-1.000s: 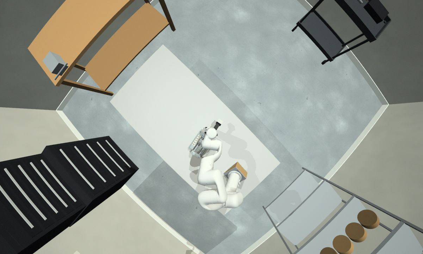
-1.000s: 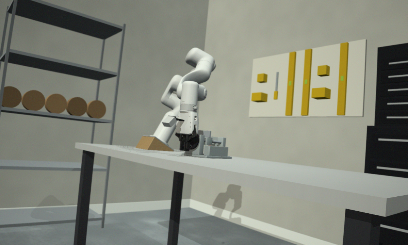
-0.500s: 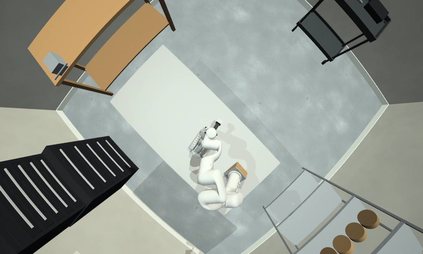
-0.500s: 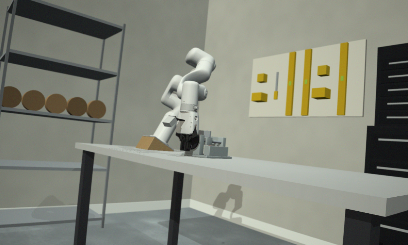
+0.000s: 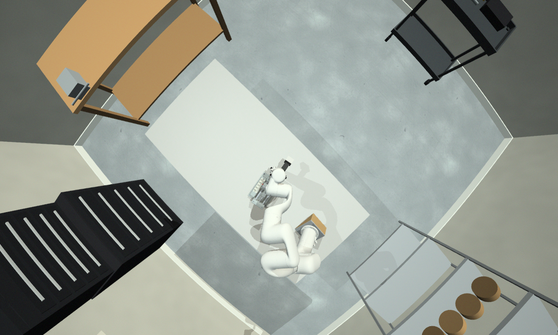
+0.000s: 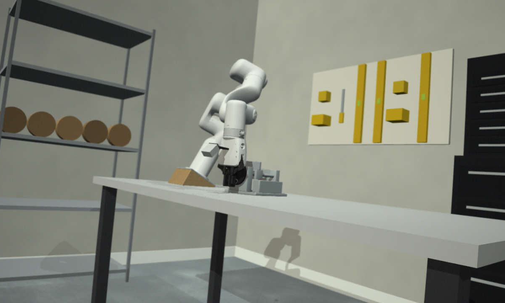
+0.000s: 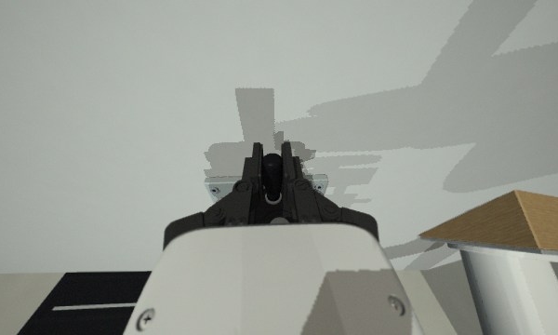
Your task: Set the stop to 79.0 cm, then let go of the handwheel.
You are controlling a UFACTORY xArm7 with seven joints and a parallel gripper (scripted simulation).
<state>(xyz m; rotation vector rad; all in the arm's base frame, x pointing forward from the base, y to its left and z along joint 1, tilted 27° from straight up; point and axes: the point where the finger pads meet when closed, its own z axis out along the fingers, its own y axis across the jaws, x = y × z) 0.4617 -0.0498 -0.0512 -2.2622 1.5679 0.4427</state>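
Now: hand 10 mm past the black handwheel, 20 mm to the right of it and 10 mm below it.
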